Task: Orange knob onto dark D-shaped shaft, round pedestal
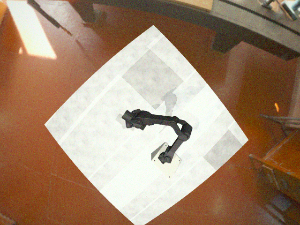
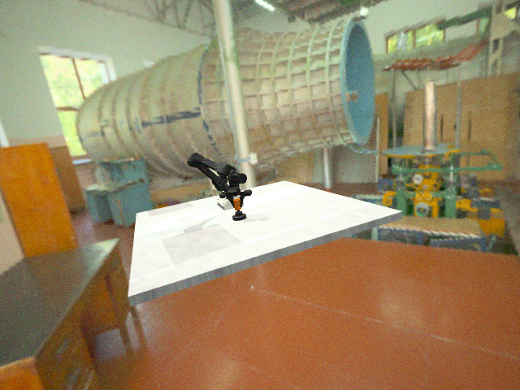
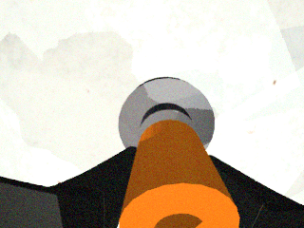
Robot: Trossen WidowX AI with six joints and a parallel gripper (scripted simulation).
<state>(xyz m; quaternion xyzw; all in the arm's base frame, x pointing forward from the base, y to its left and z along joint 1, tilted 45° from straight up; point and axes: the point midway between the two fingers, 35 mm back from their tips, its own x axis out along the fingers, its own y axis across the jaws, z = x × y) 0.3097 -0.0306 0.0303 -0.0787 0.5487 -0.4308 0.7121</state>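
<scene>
Right now my gripper tip is 40 mm above the pedestal. From my gripper tip the other things lie so: orange knob 20 mm above.
</scene>
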